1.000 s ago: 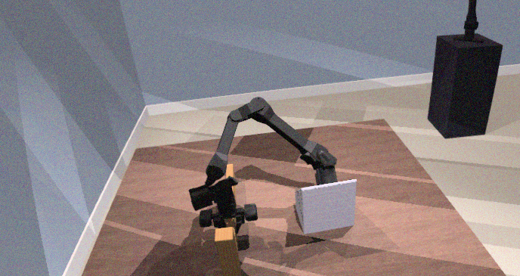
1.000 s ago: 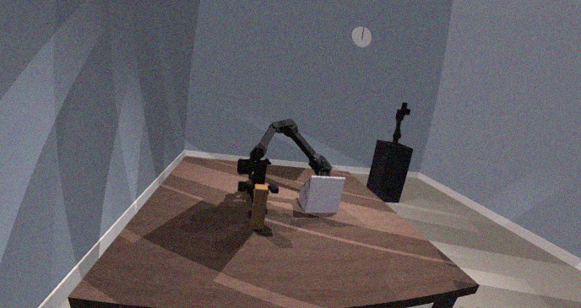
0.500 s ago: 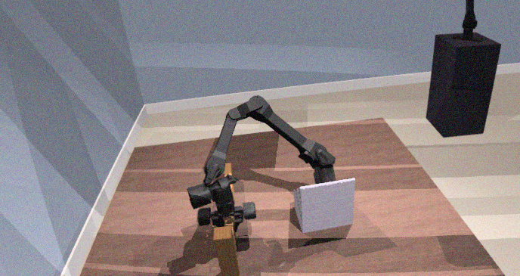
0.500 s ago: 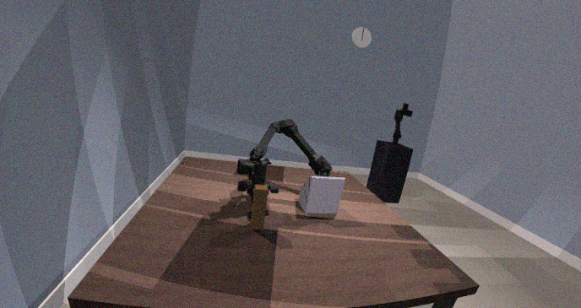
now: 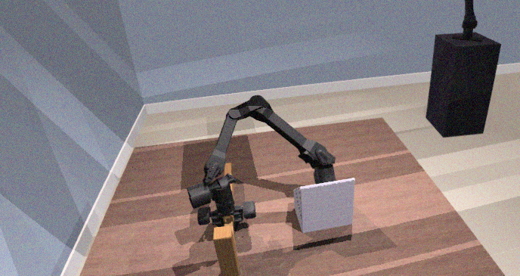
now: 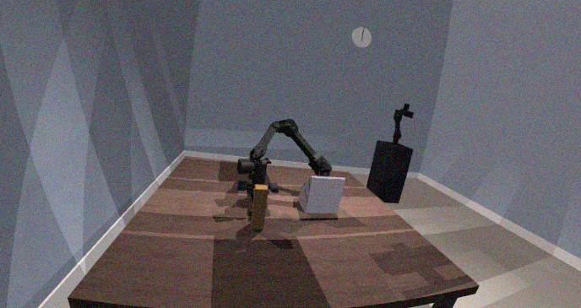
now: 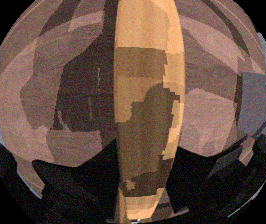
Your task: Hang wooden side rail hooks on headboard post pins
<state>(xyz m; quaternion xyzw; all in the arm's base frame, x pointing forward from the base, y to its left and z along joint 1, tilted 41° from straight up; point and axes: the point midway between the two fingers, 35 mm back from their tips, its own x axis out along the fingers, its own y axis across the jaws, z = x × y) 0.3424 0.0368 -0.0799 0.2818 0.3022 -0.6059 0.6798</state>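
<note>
The wooden headboard post is 10 mm behind my gripper tip, 160 mm to the left of it and 60 mm above it.
</note>
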